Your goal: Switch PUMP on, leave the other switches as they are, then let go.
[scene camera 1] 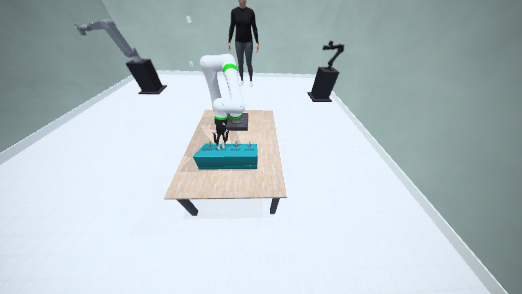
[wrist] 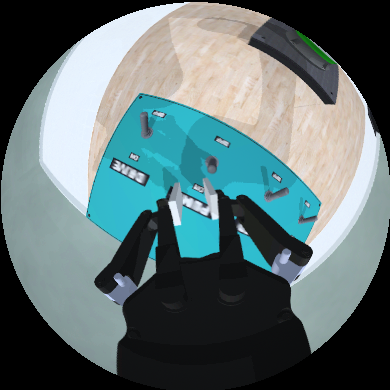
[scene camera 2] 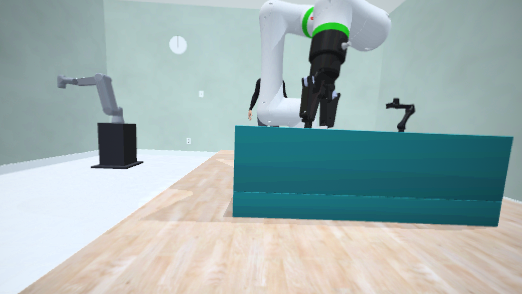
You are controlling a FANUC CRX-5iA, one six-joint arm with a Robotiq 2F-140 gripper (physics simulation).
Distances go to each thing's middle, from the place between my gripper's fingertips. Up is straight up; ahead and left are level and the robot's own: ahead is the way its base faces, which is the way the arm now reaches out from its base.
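The teal switch box [scene camera 2: 291, 173] is 30 mm below my hand, 20 mm ahead of it and 70 mm to the left of it.
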